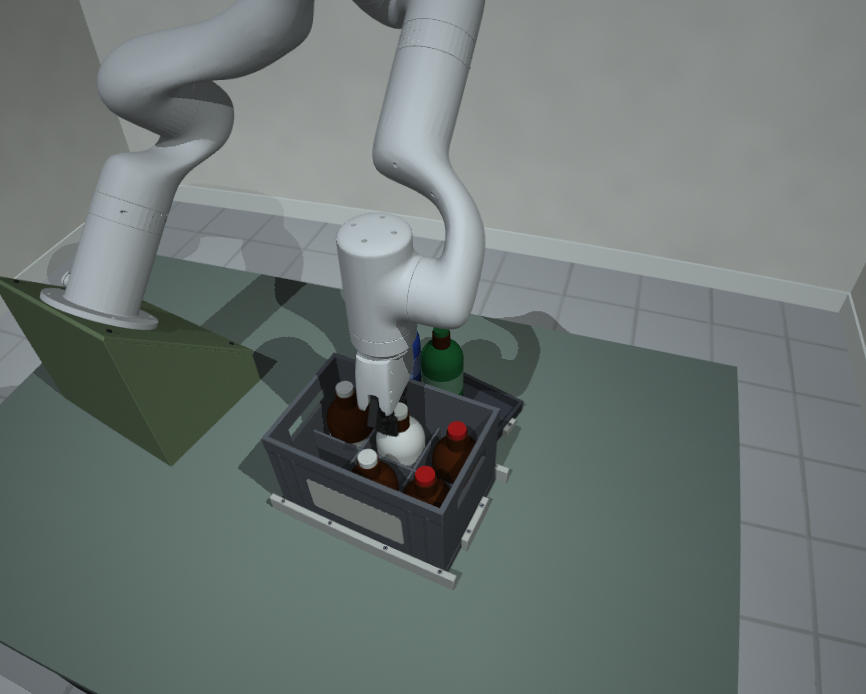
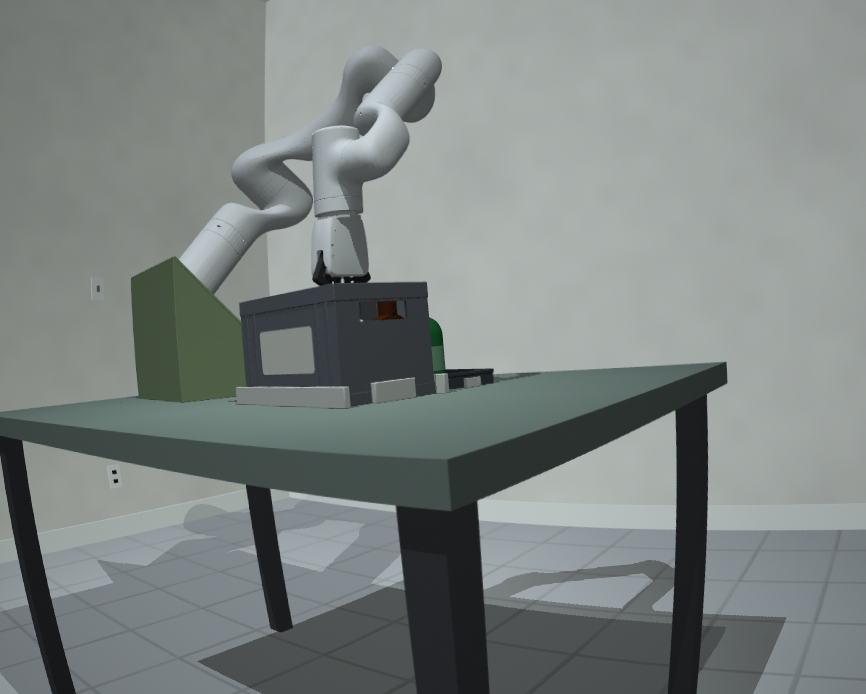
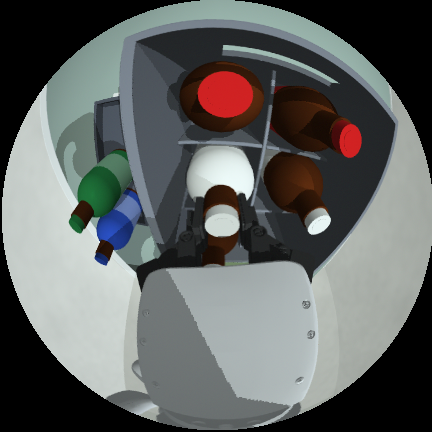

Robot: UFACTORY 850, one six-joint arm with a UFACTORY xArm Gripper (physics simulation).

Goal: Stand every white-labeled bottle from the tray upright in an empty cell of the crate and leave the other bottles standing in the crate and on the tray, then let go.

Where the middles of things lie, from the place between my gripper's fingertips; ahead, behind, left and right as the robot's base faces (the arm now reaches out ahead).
Scene:
Right now my hand is 18 cm to the right of the green bottle (image 1: pixel 442 363), 5 cm above it and 3 cm short of it. From my hand the other things lie so: blue bottle (image 3: pixel 114 229) 21 cm to the left, 6 cm behind, 5 cm below.

